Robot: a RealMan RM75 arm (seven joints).
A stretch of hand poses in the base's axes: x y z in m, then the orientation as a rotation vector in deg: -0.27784 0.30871 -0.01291 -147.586 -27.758 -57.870; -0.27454 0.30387 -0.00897 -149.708 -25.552 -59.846; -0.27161 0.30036 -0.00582 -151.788 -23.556 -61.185; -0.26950 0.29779 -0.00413 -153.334 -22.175 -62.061; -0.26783 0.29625 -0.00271 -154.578 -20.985 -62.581; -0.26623 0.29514 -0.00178 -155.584 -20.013 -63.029; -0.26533 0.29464 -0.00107 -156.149 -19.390 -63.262; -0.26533 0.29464 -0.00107 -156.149 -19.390 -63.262; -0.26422 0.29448 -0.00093 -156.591 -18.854 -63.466; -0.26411 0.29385 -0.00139 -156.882 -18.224 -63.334; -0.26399 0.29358 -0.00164 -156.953 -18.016 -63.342; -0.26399 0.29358 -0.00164 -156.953 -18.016 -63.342; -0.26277 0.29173 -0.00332 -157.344 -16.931 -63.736; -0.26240 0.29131 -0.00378 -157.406 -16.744 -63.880; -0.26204 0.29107 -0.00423 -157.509 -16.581 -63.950; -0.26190 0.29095 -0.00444 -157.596 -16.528 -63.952; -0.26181 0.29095 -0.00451 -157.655 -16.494 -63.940; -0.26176 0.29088 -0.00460 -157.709 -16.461 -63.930; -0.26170 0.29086 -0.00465 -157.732 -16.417 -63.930; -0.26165 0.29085 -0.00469 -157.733 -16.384 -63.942; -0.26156 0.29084 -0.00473 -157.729 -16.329 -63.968; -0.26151 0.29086 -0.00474 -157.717 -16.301 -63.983; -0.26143 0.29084 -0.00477 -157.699 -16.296 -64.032; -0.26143 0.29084 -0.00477 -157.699 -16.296 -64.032
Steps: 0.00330 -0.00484 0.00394 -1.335 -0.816 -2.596; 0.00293 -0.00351 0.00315 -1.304 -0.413 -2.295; 0.00211 -0.00257 0.00169 -1.007 -0.239 -1.608; 0.00167 -0.00154 0.00142 -0.755 -0.063 -1.294; 0.00160 -0.00111 0.00093 -0.623 -0.070 -1.053; 0.00090 -0.00050 0.00071 -0.323 -0.022 -0.630; 0.00000 0.00000 0.00000 0.000 0.000 0.000; 0.00111 -0.00016 0.00014 -0.243 -0.028 -0.524; 0.00011 -0.00063 -0.00046 0.000 0.175 -0.455; 0.00012 -0.00027 -0.00025 0.008 0.020 -0.150; 0.00000 0.00000 0.00000 0.000 0.000 0.000; 0.00122 -0.00185 -0.00168 -0.070 -0.123 -0.856; 0.00037 -0.00042 -0.00046 -0.028 -0.072 -0.160; 0.00036 -0.00024 -0.00045 -0.052 -0.018 -0.148; 0.00014 -0.00012 -0.00021 -0.058 0.016 -0.065; 0.00009 0.00000 -0.00007 -0.036 0.020 -0.041; 0.00005 -0.00007 -0.00009 -0.033 0.017 -0.038; 0.00006 -0.00002 -0.00005 -0.005 0.006 -0.035; 0.00005 -0.00001 -0.00004 0.007 -0.006 -0.022; 0.00009 -0.00001 -0.00004 0.015 -0.014 -0.035; 0.00005 0.00002 -0.00001 0.016 -0.010 -0.014; 0.00008 -0.00002 -0.00003 0.004 -0.034 -0.005; 0.00000 0.00000 0.00000 0.000 0.000 0.000
